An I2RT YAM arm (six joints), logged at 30 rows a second.
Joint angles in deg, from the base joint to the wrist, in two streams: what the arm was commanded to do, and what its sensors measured. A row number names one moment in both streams.
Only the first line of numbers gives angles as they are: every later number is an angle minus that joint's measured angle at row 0.
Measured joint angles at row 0:
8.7 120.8 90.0 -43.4 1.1 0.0
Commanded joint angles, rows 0 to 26:
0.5 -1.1 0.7 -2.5 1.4 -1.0
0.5 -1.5 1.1 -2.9 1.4 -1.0
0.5 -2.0 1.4 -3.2 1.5 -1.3
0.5 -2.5 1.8 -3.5 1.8 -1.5
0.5 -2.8 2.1 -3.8 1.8 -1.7
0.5 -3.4 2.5 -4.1 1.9 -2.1
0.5 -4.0 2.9 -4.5 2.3 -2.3
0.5 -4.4 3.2 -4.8 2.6 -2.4
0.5 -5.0 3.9 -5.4 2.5 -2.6
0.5 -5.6 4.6 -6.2 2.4 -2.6
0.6 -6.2 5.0 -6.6 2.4 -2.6
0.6 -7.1 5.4 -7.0 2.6 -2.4
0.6 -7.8 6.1 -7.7 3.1 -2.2
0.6 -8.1 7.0 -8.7 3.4 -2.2
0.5 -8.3 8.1 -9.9 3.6 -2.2
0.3 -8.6 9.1 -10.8 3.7 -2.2
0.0 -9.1 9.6 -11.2 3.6 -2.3
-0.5 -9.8 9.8 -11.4 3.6 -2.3
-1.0 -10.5 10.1 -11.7 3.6 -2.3
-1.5 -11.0 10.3 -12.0 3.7 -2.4
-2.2 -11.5 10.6 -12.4 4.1 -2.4
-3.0 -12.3 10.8 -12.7 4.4 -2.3
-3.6 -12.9 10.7 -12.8 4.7 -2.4
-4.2 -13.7 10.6 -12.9 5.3 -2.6
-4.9 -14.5 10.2 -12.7 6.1 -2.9
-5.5 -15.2 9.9 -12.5 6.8 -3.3
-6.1 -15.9 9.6 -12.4 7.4 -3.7
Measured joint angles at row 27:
-4.6 -12.6 9.6 -10.9 4.5 -2.5
